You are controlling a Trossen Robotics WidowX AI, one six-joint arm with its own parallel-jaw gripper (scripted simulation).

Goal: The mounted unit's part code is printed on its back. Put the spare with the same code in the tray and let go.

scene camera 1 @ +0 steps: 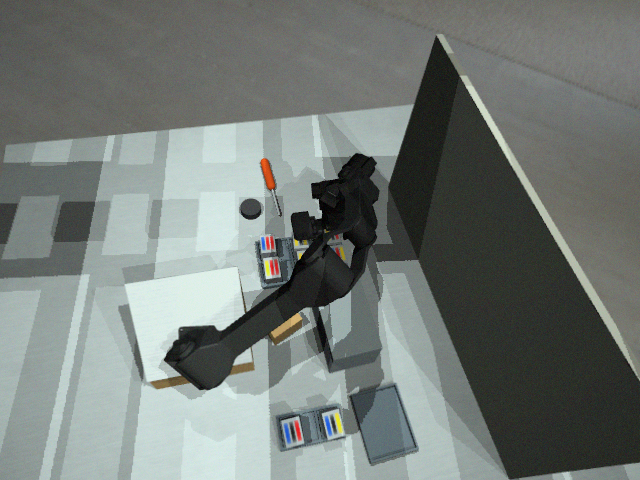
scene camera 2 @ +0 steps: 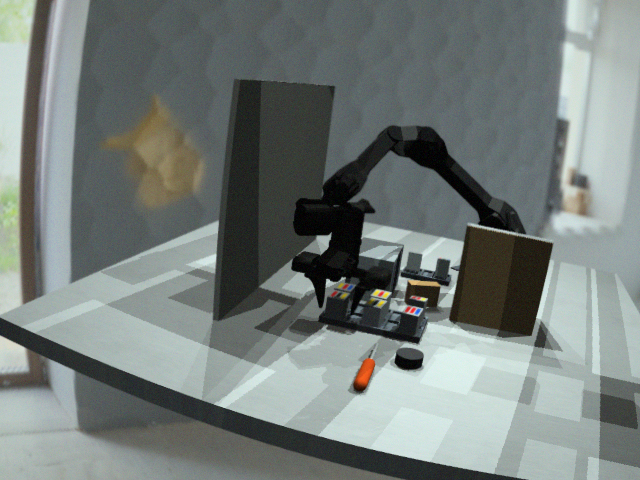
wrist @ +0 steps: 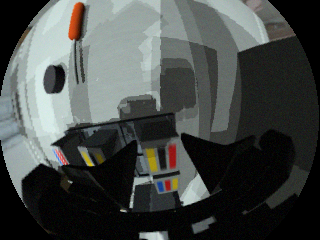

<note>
The gripper is open, holding nothing. Also in view: a grey tray and a tall grey block.
The gripper is seen too in scene camera 1 and in the wrist view.
</note>
